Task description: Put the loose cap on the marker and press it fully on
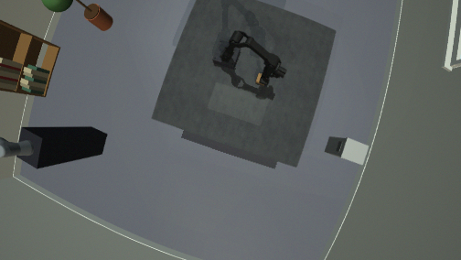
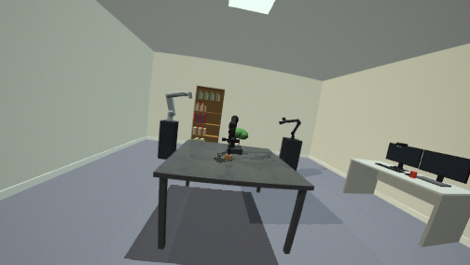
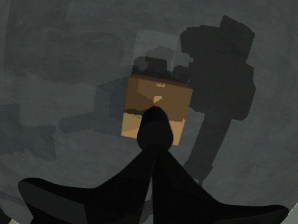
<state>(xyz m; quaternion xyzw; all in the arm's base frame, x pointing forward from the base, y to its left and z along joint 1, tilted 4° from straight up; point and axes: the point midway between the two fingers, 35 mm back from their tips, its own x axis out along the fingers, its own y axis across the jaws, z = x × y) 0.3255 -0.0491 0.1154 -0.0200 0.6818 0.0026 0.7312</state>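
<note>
My gripper tip is now 40 mm above the dark cap. From my gripper tip the other things lie so: holder block: 10 mm behind, 110 mm below.
</note>
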